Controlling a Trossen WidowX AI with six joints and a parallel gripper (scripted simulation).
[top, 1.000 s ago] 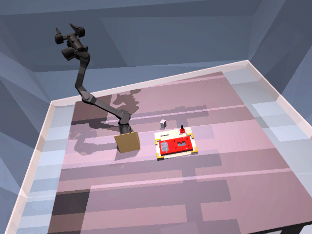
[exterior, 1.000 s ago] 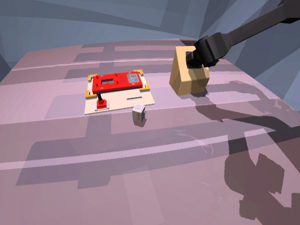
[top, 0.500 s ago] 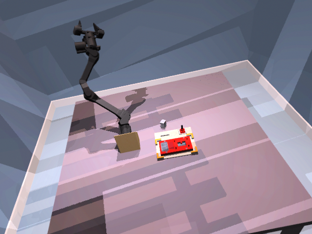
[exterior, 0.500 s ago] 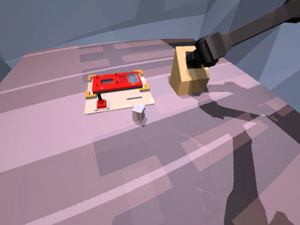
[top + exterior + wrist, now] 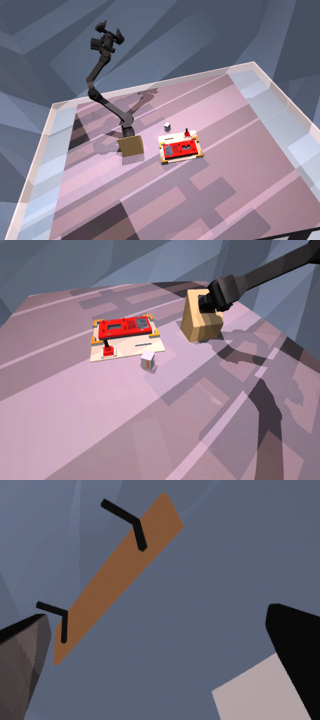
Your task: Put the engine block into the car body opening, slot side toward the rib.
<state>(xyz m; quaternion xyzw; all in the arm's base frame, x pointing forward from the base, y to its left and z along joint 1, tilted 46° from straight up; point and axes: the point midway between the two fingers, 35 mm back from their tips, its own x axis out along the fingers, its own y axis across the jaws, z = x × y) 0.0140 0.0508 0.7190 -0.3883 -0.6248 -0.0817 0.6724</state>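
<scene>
Right now the grey engine block is 240 mm ahead of my gripper tip, 450 mm to the right of it and 580 mm below it.
</scene>
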